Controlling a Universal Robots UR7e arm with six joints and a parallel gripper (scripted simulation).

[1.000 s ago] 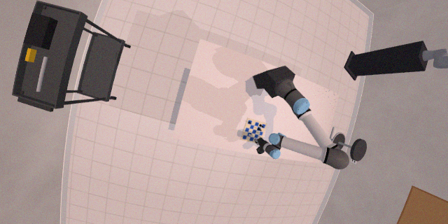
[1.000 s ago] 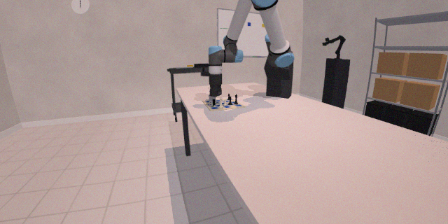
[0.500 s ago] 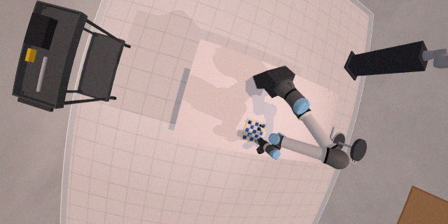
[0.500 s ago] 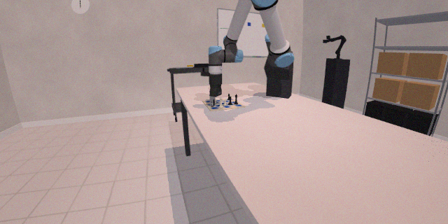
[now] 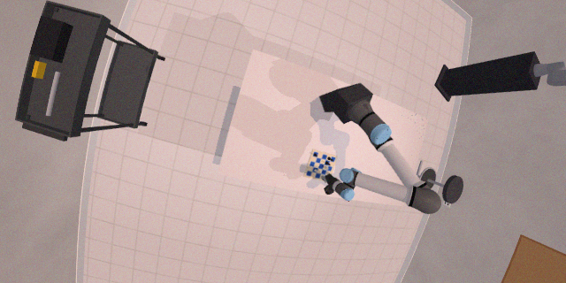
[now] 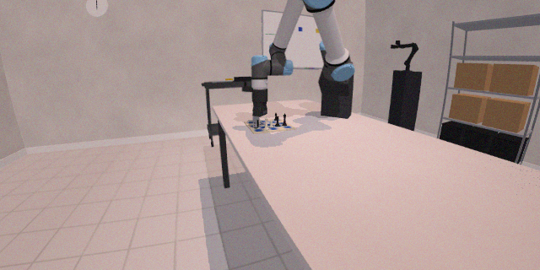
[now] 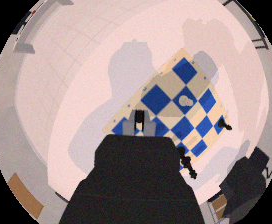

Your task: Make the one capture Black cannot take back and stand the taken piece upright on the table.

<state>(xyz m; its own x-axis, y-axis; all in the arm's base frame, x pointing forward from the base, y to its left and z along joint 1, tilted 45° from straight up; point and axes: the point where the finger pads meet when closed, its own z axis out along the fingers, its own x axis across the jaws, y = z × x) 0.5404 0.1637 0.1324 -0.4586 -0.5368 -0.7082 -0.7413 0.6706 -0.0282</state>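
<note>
My gripper is now 60 mm past the blue-and-cream chessboard, 60 mm to the left of it and 30 mm above it. From my hand the other things lie so: black pawn: 10 mm below.
</note>
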